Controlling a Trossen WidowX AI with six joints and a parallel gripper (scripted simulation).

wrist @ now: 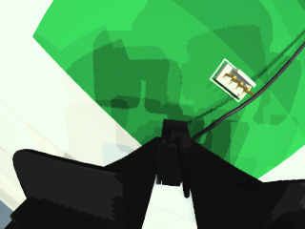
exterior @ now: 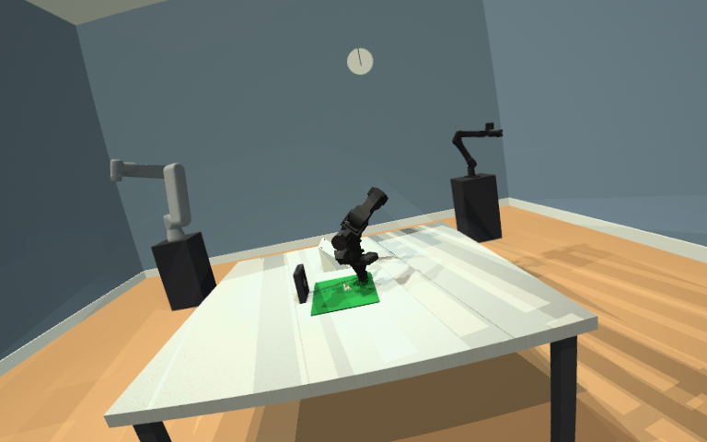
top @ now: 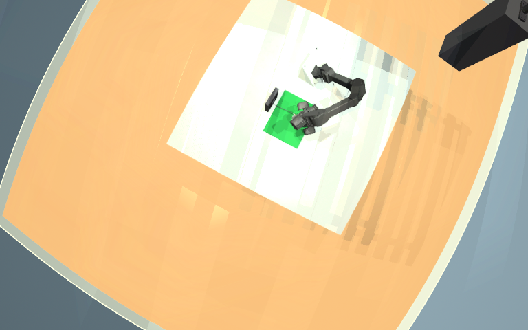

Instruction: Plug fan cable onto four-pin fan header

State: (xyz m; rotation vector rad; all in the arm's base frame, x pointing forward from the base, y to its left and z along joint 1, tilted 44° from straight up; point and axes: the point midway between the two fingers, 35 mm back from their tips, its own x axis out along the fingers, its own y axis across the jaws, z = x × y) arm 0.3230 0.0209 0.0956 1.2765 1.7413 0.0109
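The white four-pin header lies 1 cm behind my gripper tip, 6 cm to the right of it and 5 cm below it. Also, from my gripper tip: green board: 1 cm ahead, 8 cm to the right, 6 cm below; then black fan: 1 cm behind, 23 cm to the right, 1 cm above; then fan plug: 1 cm behind, 1 cm to the left.
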